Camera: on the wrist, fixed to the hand. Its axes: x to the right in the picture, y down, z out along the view.
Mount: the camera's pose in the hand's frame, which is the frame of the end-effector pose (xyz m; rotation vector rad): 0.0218 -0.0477 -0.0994 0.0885 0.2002 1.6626
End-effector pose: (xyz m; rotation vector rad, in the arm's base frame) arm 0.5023 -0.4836 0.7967 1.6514 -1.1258 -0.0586
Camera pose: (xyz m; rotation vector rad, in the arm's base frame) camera 0.5987 -0.4278 0.8114 0.3519 -1.9835 1.1726
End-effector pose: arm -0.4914 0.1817 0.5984 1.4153 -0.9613 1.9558
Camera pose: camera -0.5183 0.2901 0.6110 -0.0889 1.4880 -1.9302
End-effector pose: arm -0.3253 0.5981 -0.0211 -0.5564 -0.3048 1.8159
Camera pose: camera -0.2398 0.6266 -0.0882 0.8556 -0.4814 -2.6275
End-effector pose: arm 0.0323 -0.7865 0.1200 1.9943 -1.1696 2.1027
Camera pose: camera -0.0332 -0.7112 0.1718 -0.2226 1.6903 -1.2850
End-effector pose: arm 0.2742 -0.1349 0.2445 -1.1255 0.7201 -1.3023
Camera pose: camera 0.1699 -0.1741 0.2588 -0.0477 1.2758 0.0192
